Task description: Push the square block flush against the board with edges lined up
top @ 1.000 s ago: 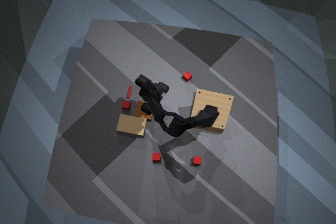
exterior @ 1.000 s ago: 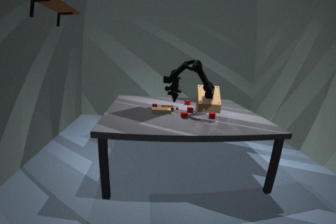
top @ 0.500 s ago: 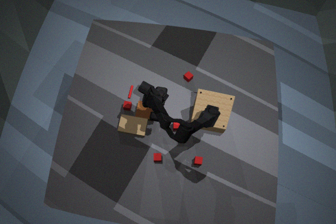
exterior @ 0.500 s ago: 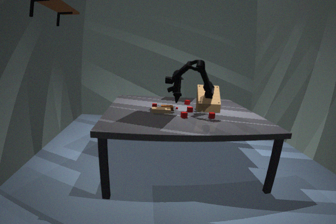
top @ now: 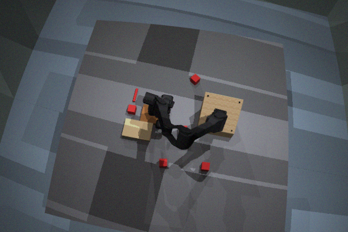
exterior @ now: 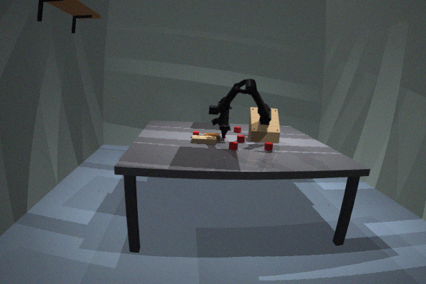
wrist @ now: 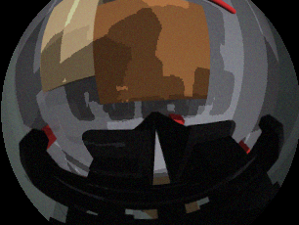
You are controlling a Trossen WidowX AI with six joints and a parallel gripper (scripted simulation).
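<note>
Right now the tiny red piece is 10 mm behind my gripper tip and 30 mm to the right of it. Round my gripper tip: thin red stick 190 mm ahead, 90 mm to the right; light tan board 120 mm ahead, 110 mm to the left, 10 mm above; square block 80 mm ahead, 10 mm to the left, 10 mm above.
</note>
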